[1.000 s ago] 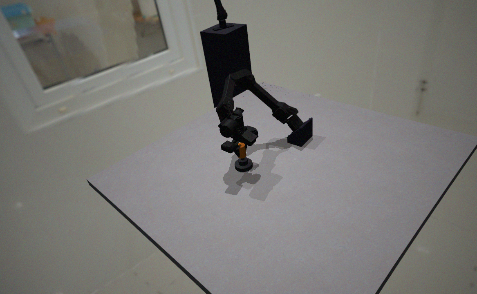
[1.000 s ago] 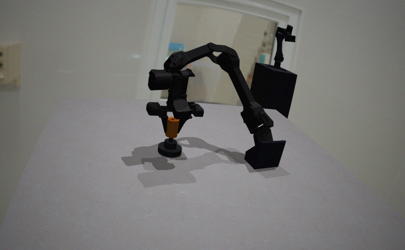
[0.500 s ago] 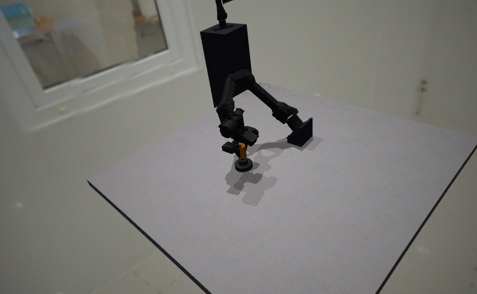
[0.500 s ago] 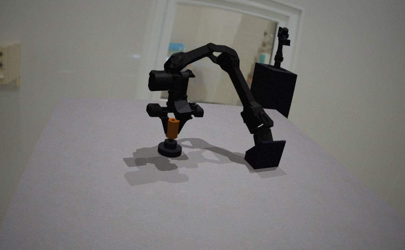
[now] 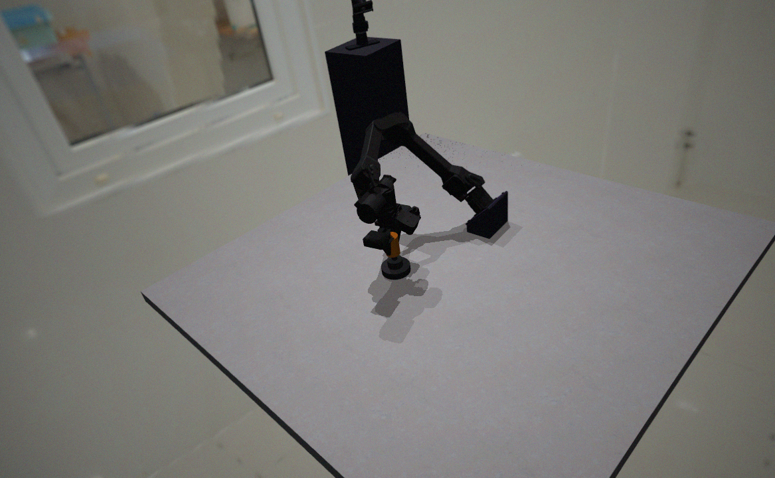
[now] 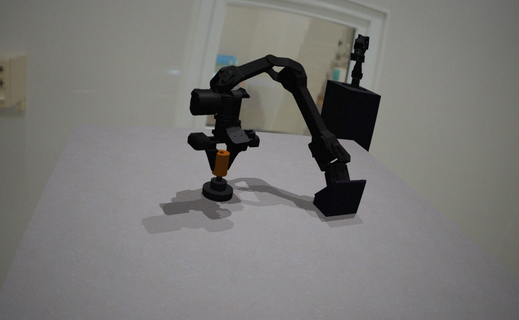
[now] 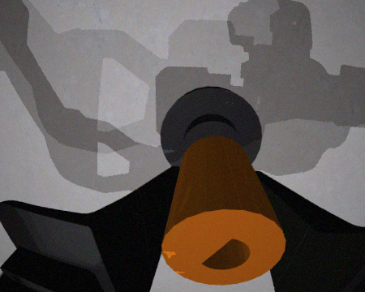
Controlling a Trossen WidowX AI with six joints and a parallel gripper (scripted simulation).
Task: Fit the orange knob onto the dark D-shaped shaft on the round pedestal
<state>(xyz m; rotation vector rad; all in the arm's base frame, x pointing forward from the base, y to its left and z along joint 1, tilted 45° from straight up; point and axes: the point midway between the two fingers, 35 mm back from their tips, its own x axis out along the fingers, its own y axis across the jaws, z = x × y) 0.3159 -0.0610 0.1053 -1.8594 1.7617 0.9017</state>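
My gripper tip is now 2 cm below the orange knob. Also, from my gripper tip: round pedestal (4 cm below).
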